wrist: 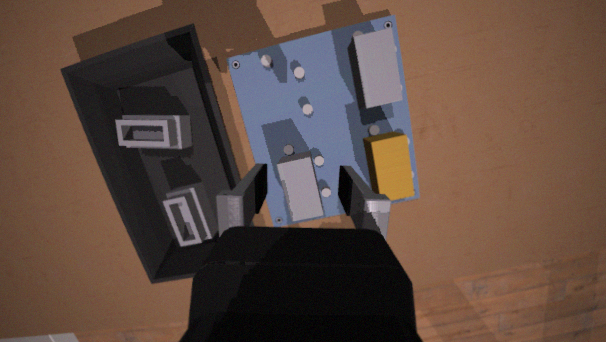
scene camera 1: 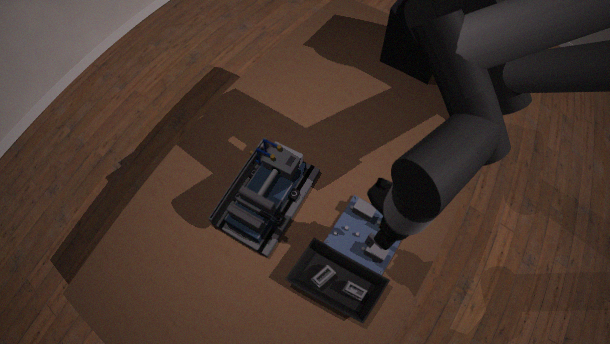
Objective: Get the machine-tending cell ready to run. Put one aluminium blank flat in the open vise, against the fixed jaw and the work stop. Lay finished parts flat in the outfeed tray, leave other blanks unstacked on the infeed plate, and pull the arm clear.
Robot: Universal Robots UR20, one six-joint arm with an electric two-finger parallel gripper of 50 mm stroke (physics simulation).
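Frame: origin at the arm's base, x back, y left, z down, level; metres.
Seen in the pictures: gripper, fingertip midpoint: (wrist: 303, 179) (scene camera 1: 375, 236).
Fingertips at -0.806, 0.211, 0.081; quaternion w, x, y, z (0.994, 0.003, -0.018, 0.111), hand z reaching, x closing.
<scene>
Pixels of each thing's top centre, then the offset from my fingertips to it, as dx, dy, dz.
- blue infeed plate at its top centre: (wrist: 328, 131) (scene camera 1: 368, 234) +0.029, -0.021, +0.091
- yellow block at its top centre: (wrist: 393, 169) +0.080, +0.022, +0.055
- vise at its top centre: (scene camera 1: 262, 183) -0.041, -0.322, +0.000
My gripper (scene camera 1: 382, 243) (wrist: 303, 179) is open, its fingers above and on either side of a grey blank (scene camera 1: 377, 252) (wrist: 301, 194) at the corner of the blue infeed plate (scene camera 1: 345, 243) (wrist: 270, 95). Another grey blank (scene camera 1: 365, 207) (wrist: 382, 70) lies at the plate's far end. A yellow block (wrist: 395, 167) lies near its edge; the arm hides it in the scene view. Two hollow finished parts (scene camera 1: 318, 274) (wrist: 180, 131) (scene camera 1: 354, 295) (wrist: 202, 215) lie apart in the black outfeed tray (scene camera 1: 350, 262) (wrist: 107, 175). The vise (scene camera 1: 257, 196) stands at left, a gap between its jaws.
Small white pegs (scene camera 1: 357, 234) (wrist: 299, 73) stand on the infeed plate, some beside the near blank. The tray's raised wall runs close along the plate. Two blue arms with yellow tips (scene camera 1: 272, 157) stand at the vise's rear. The robot arm (scene camera 1: 450, 170) reaches in from the upper right.
</scene>
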